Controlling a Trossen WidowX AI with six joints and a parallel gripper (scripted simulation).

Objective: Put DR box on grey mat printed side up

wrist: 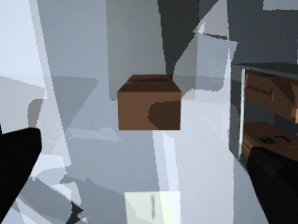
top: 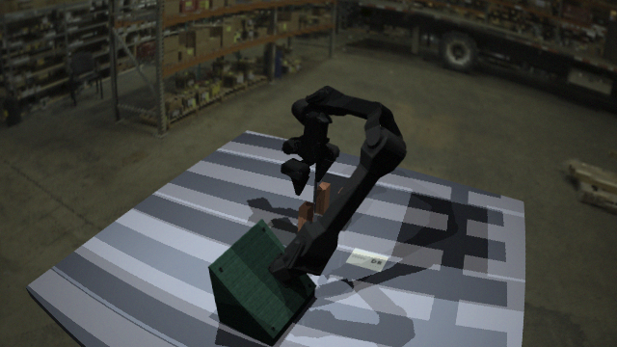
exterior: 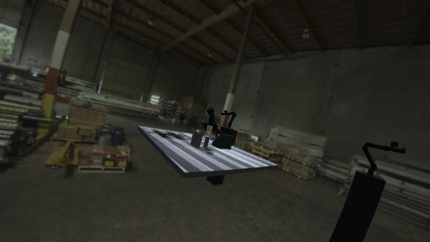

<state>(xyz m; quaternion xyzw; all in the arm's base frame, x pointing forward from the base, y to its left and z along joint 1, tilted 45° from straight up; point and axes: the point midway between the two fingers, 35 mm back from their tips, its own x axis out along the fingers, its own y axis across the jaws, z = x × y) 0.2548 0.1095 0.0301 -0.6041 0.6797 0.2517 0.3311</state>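
Right now the grey mat is 17 cm below my gripper tip and 6 cm to the left of it. The rest, counted from my gripper tip: white card 19 cm to the right, 17 cm below.
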